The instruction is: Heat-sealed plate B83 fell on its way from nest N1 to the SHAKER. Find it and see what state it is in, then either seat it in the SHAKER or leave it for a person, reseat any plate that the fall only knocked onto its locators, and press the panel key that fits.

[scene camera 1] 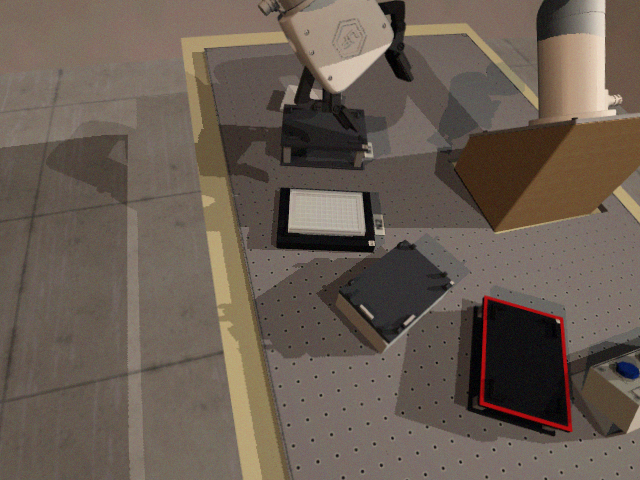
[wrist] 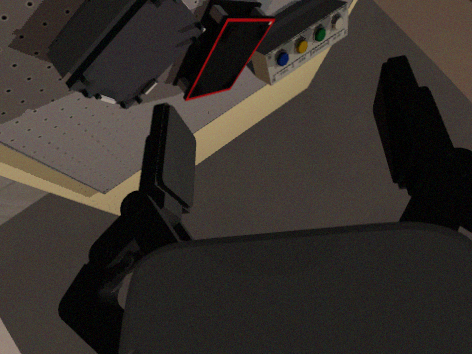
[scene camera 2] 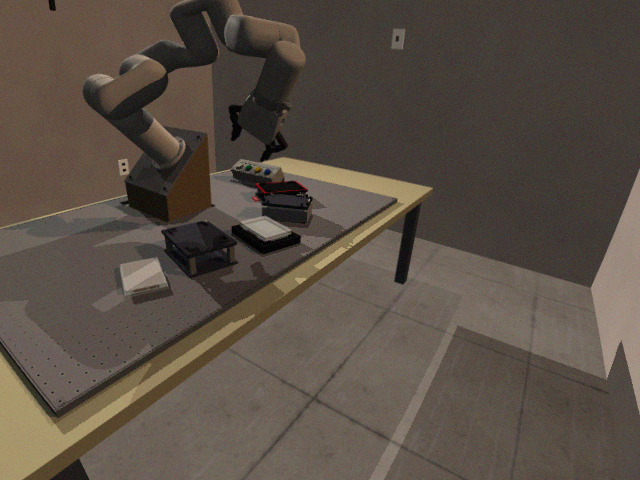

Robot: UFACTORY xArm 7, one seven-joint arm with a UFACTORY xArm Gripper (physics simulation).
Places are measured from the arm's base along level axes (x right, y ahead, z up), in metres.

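Pixels of known places: gripper, fingertip midpoint: (scene camera 1: 380, 103) (wrist: 274, 103) (scene camera 2: 249, 148); arm's base at its link origin: (scene camera 1: 570, 121) (scene camera 2: 169, 154).
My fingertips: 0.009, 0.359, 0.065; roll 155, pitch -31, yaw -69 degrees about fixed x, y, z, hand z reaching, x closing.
Observation:
For each thing: its top centre in the pictures, then the offset to it from my fingertips, as dx, dy, dz.
- black nest at its top centre: (scene camera 1: 326, 213) (scene camera 2: 265, 229) -0.002, +0.052, -0.212
- key panel at its top centre: (wrist: 313, 54) (scene camera 2: 256, 163) -0.397, -0.332, -0.154
- black tray with a red rim, top centre: (scene camera 1: 527, 356) (wrist: 231, 63) (scene camera 2: 281, 185) -0.317, -0.141, -0.192
My gripper (scene camera 1: 377, 98) (scene camera 2: 250, 147) (wrist: 274, 103) is open and empty, high above the table. One white plate (scene camera 1: 326, 211) (scene camera 2: 266, 228) sits on a black nest (scene camera 1: 325, 242) (scene camera 2: 250, 241); whether it is fully down on the locators I cannot tell. Another white plate (scene camera 1: 292, 95) (scene camera 2: 143, 276) lies beyond a dark raised stand (scene camera 1: 323, 126) (scene camera 2: 199, 237), partly hidden in scene camera 1. Its label and seal are unreadable. A grey box with a dark top and corner locators (scene camera 1: 395, 289) (scene camera 2: 286, 209) (wrist: 140, 50) bears no plate. The key panel (scene camera 1: 610, 395) (scene camera 2: 256, 173) (wrist: 305, 47) shows blue, yellow, green and white keys.
A black tray with a red rim (scene camera 1: 482, 351) (scene camera 2: 281, 182) (wrist: 208, 60) stands between the grey box and the panel. The wooden arm base (scene camera 1: 542, 175) (scene camera 2: 188, 180) stands at the table's side. The yellow table edge (scene camera 1: 224, 310) (scene camera 2: 289, 289) borders the perforated board.

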